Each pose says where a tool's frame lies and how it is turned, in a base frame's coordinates. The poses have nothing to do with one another.
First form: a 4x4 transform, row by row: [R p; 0 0 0 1], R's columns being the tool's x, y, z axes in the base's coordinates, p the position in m. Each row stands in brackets.
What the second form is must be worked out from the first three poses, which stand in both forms.
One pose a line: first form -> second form
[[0.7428 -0.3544 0.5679 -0.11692], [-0.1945 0.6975 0.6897 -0.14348], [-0.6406 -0.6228 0.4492 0.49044], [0 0 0 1]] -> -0.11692 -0.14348 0.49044; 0.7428 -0.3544 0.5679; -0.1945 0.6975 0.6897; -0.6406 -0.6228 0.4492
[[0.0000 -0.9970 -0.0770 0.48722], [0.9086 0.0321 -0.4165 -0.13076], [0.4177 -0.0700 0.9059 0.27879], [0 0 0 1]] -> 0.48722 -0.13076 0.27879; 0.0000 -0.9970 -0.0770; 0.9086 0.0321 -0.4165; 0.4177 -0.0700 0.9059
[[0.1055 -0.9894 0.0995 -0.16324], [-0.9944 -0.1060 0.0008 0.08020], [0.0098 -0.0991 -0.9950 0.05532], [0 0 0 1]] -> -0.16324 0.08020 0.05532; 0.1055 -0.9894 0.0995; -0.9944 -0.1060 0.0008; 0.0098 -0.0991 -0.9950
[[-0.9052 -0.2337 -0.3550 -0.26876], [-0.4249 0.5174 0.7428 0.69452], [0.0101 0.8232 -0.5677 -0.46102], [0 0 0 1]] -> -0.26876 0.69452 -0.46102; -0.9052 -0.2337 -0.3550; -0.4249 0.5174 0.7428; 0.0101 0.8232 -0.5677
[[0.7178 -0.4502 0.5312 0.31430], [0.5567 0.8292 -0.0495 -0.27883], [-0.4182 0.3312 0.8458 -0.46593], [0 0 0 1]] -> 0.31430 -0.27883 -0.46593; 0.7178 -0.4502 0.5312; 0.5567 0.8292 -0.0495; -0.4182 0.3312 0.8458
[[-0.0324 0.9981 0.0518 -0.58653], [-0.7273 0.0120 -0.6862 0.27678], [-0.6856 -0.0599 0.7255 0.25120], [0 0 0 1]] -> -0.58653 0.27678 0.25120; -0.0324 0.9981 0.0518; -0.7273 0.0120 -0.6862; -0.6856 -0.0599 0.7255
